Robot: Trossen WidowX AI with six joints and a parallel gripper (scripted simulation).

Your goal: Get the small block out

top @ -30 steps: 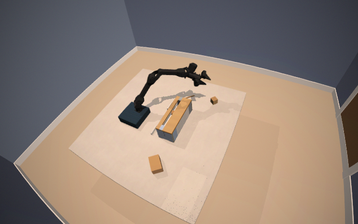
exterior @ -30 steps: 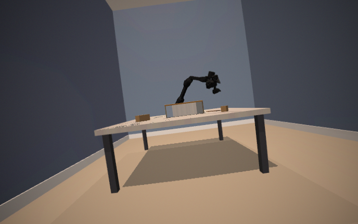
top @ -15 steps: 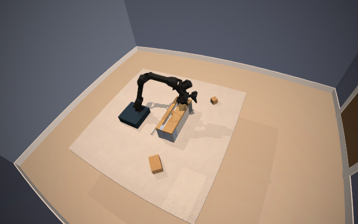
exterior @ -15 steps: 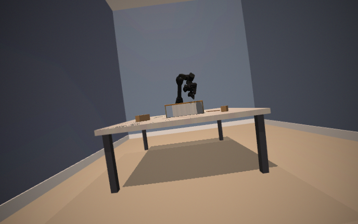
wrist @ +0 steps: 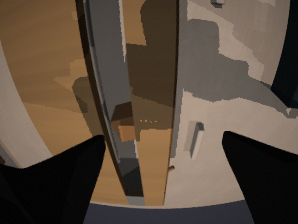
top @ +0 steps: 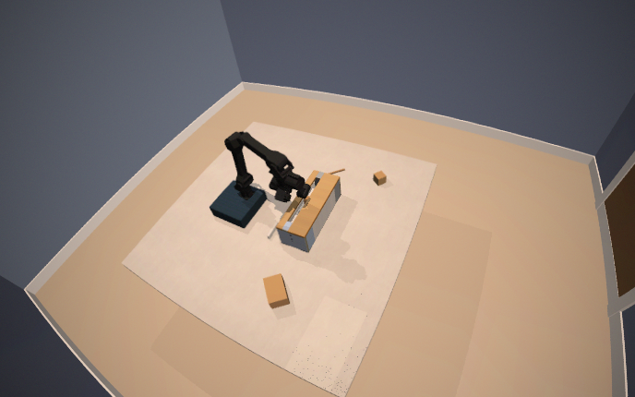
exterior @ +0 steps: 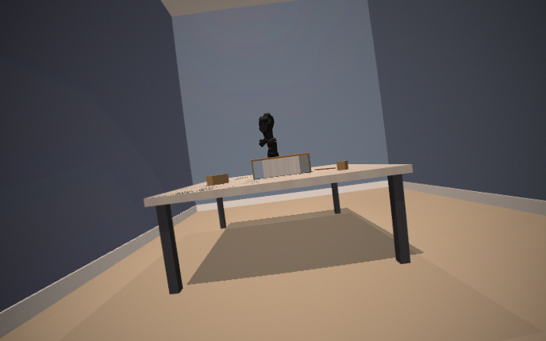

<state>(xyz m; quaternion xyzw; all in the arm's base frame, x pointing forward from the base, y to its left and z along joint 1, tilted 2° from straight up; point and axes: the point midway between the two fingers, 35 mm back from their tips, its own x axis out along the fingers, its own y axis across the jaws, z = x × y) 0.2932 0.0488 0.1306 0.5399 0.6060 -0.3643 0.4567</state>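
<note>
Now: gripper tip 9 cm above the clear-fronted box, 2 cm short of it and 1 cm to the right of it. Also, from my gripper tip: thin wooden stick 32 cm to the left, 15 cm below, 3 cm behind; larger tan block 39 cm to the right, 17 cm ahead, 13 cm below; orange block 7 cm below, 5 cm to the left, 3 cm ahead.
</note>
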